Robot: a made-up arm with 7 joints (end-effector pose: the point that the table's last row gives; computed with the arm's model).
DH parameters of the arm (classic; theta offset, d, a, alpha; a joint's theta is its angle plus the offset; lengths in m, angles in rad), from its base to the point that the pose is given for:
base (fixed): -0.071 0 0 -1.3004
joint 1: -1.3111 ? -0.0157 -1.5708
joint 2: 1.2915 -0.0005 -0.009 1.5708
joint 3: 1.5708 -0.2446 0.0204 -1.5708
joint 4: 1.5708 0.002 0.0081 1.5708
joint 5: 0 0.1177 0.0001 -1.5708
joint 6: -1.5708 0 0.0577 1.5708
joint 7: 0 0.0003 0 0
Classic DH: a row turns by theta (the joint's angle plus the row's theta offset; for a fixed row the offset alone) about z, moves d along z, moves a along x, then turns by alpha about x.
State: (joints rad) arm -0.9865 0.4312 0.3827 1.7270 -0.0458 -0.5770 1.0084
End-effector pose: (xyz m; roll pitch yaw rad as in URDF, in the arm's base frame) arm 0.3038 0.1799 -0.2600 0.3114 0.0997 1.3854
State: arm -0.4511 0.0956 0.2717 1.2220 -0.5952 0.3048 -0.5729
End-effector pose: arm 0.1443 0.0841 -0.3970 -1.3335 0.7138 -0.6855
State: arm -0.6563 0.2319 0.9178 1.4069 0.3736 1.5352 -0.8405
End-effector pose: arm 0.1299 0.1209 -0.3488 -2.6694 0.4504 -1.7687
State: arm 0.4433 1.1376 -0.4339 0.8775 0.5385 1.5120 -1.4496
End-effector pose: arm -0.0866 0.3931 -0.1316 2.5110 0.0205 3.1065
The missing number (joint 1, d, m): 0.0433
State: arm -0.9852 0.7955 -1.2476 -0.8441 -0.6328 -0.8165 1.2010
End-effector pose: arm 0.1475 0.0347 -0.0653 -0.8487 -0.5844 -0.3500
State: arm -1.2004 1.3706 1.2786 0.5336 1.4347 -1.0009 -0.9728
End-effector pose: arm 0.1108 0.3586 0.1477 1.8323 -0.2093 0.5218
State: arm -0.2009 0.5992 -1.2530 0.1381 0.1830 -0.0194 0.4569
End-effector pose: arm 0.0458 0.0524 -0.3322 0.6139 0.4817 -0.7761
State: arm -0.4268 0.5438 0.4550 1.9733 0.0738 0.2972 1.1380
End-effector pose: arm 0.0191 0.2311 -0.3572 1.8676 0.0191 2.0903
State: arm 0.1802 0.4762 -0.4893 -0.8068 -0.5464 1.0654 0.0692
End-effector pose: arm 0.0328 0.0543 -0.2323 -0.4419 0.8284 -0.9985
